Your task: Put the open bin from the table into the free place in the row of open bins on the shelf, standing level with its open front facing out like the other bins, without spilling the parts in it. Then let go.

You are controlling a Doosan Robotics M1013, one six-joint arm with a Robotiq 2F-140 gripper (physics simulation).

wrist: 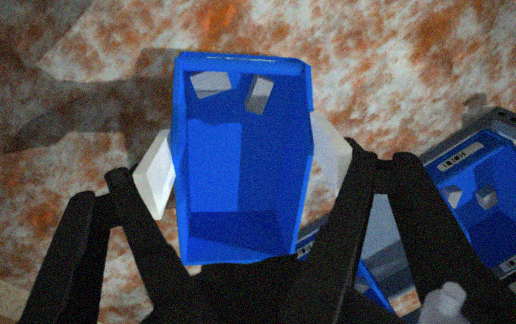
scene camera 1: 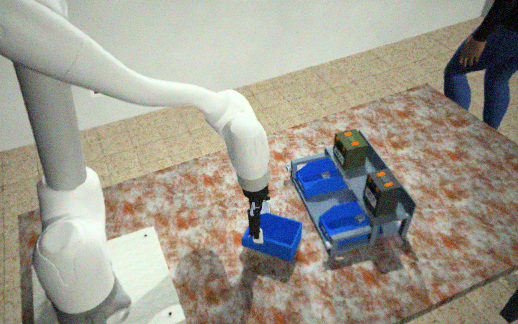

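Pixels of known places: gripper, fingertip midpoint: (wrist: 242, 138) (scene camera 1: 262, 227); arm's base, origin of the base link: (scene camera 1: 89, 297).
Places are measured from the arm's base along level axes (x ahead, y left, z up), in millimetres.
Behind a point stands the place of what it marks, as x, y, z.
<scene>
The open blue bin (scene camera 1: 280, 237) @(572, -146, -37) (wrist: 272, 165) @(586, -139, -37) holds two small grey parts near its labelled end. My gripper (scene camera 1: 262, 221) @(524, -113, 19) (wrist: 242, 138) @(524, -113, 19) is shut on it, one pale pad against each long side wall. The bin looks roughly level and slightly above the table, with its shadow below it. The grey-blue shelf (scene camera 1: 330, 201) @(821, -119, -55) (wrist: 382, 225) @(790, -138, -55) stands to its right in the scene view. On the shelf's lower deck are two blue bins, one farther back (scene camera 1: 320, 182) @(812, -69, 9) and one nearer the camera (scene camera 1: 345, 222) @(794, -221, -52), with a free place between them. Parts show in a shelf bin (wrist: 480, 200) @(884, -26, -44) in the wrist view.
A green box (scene camera 1: 351, 150) @(911, -102, 131) and a dark box (scene camera 1: 382, 195) @(828, -311, 143), both with orange marks, stand on the raised rear part of the shelf. Side rails edge the shelf's ends. A person (scene camera 1: 482, 65) stands beyond the table's far right corner.
</scene>
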